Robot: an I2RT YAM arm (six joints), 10 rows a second.
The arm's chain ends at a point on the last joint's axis. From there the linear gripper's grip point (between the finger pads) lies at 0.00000 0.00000 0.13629 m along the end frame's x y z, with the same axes.
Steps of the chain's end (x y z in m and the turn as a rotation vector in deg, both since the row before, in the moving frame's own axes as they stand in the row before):
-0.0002 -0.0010 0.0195 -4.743 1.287 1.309
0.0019 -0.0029 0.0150 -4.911 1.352 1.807
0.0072 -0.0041 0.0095 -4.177 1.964 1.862
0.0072 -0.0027 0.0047 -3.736 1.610 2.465
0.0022 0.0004 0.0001 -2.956 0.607 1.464
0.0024 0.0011 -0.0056 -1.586 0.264 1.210
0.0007 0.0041 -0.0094 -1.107 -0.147 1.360
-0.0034 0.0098 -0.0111 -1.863 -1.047 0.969
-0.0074 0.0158 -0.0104 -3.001 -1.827 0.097
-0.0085 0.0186 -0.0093 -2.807 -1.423 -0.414
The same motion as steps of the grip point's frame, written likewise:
0.0027 0.0103 0.0190 -4.743 1.287 1.309
0.0049 0.0088 0.0145 -4.911 1.352 1.807
0.0117 0.0059 0.0091 -4.177 1.964 1.862
0.0108 0.0063 0.0044 -3.736 1.610 2.465
0.0036 0.0074 -0.0001 -2.956 0.607 1.464
0.0030 0.0049 -0.0057 -1.586 0.264 1.210
0.0003 0.0067 -0.0094 -1.107 -0.147 1.360
-0.0059 0.0142 -0.0112 -1.863 -1.047 0.969
-0.0117 0.0229 -0.0107 -3.001 -1.827 0.097
-0.0119 0.0253 -0.0095 -2.807 -1.423 -0.414

